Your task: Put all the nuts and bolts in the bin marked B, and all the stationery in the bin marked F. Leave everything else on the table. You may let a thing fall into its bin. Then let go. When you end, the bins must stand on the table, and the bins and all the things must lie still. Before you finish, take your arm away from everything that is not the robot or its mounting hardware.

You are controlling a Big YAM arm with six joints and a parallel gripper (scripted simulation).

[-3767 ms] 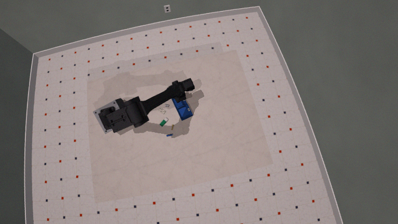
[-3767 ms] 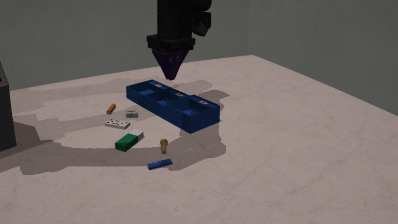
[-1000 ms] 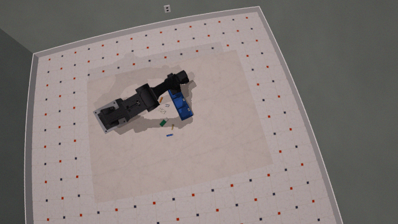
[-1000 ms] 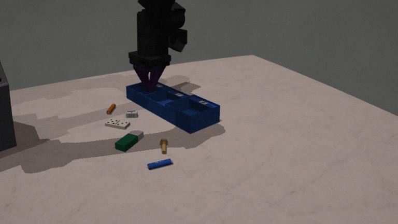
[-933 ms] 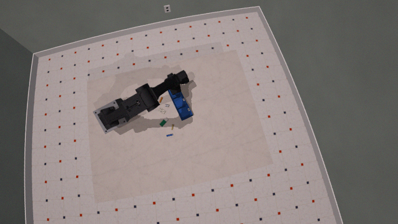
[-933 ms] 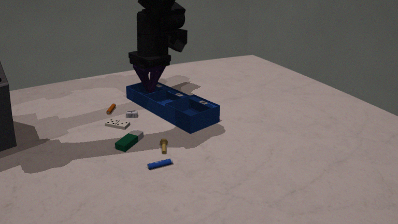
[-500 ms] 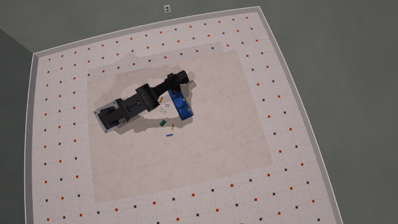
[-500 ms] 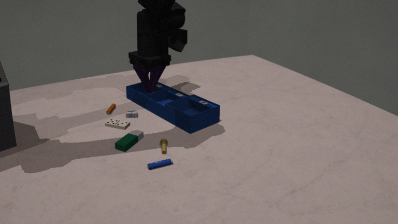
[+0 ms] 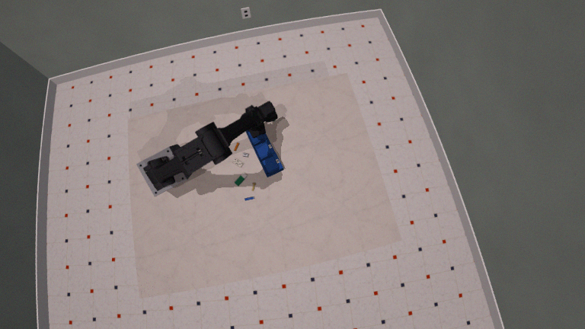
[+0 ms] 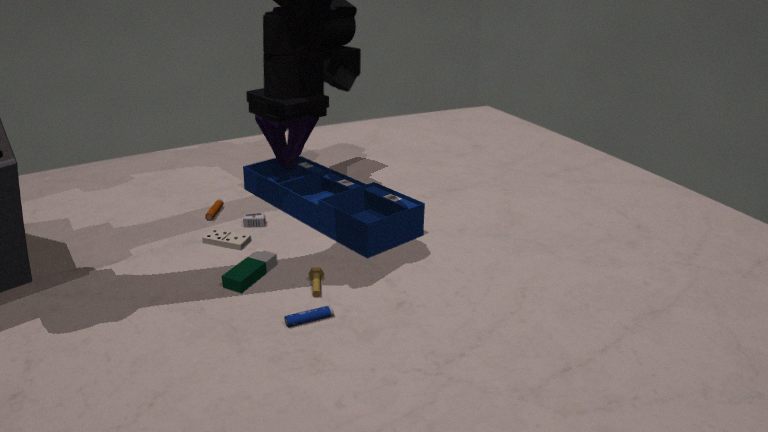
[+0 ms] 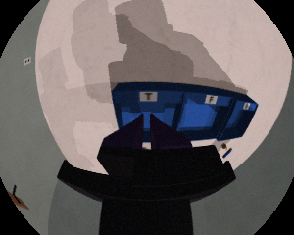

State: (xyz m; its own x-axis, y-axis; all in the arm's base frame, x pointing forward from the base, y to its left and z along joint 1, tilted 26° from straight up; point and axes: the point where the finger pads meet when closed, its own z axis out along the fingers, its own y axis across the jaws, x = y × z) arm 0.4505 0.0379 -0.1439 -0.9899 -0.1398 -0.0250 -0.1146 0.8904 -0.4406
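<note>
Right now my hand is 9 cm past the brass bolt, 23 cm to the left of it and 3 cm above it. Round my hand: orange cylinder (12 cm behind, 2 cm to the right, 3 cm below); grey metal piece (9 cm behind, 8 cm to the right, 3 cm below); blue three-part bin (1 cm ahead, 9 cm to the right, 2 cm below).
</note>
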